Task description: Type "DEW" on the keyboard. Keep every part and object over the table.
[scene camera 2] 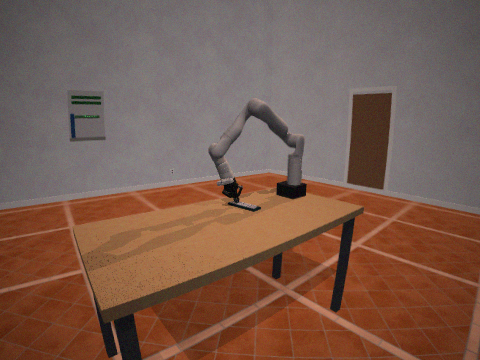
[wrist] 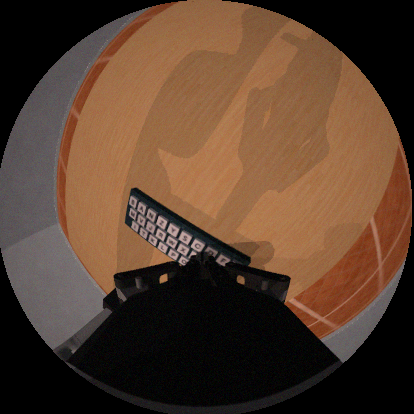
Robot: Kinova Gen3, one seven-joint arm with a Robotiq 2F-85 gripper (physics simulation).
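Frame: origin at the arm's base, x left, y up, z ahead, level; millimetres.
Where they show: gripper, fingertip midpoint: (scene camera 2: 237, 202) (wrist: 201, 258); arm's base at its link origin: (scene camera 2: 293, 183).
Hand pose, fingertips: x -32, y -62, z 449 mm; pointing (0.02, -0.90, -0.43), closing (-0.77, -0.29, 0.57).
Things, the pixels of their centre, and the offset from my fingertips. Level surfaces: height alone.
- table at its surface level: dy -20 mm
- D key at the middle of its body: (wrist: 210, 251) dx -3, dy -7, dz +12 mm
- W key at the middle of its body: (wrist: 171, 241) dx +43, dy -5, dz -15 mm
A dark, thin keyboard (scene camera 2: 248, 206) (wrist: 133, 218) with white letter keys lies flat on the table (scene camera 2: 200, 260) (wrist: 115, 130), turned diagonally in the wrist view. My gripper (scene camera 2: 237, 201) (wrist: 201, 258) is shut and empty, pointing down with its fingertips low over the keyboard, close to the D key. The D key (wrist: 211, 251) is partly covered by the fingertips. The W key (wrist: 171, 243) shows clearly to the left of them. The E key cannot be made out; keys beside and behind the fingertips are hidden. Whether the fingertips touch a key is too small to tell.
The arm's black base (scene camera 2: 291, 189) stands at the table's far end in the scene view. The arm's shadow falls across the table top. The table's near edge (scene camera 2: 235, 266) runs along the front in the scene view, with tiled floor beyond it.
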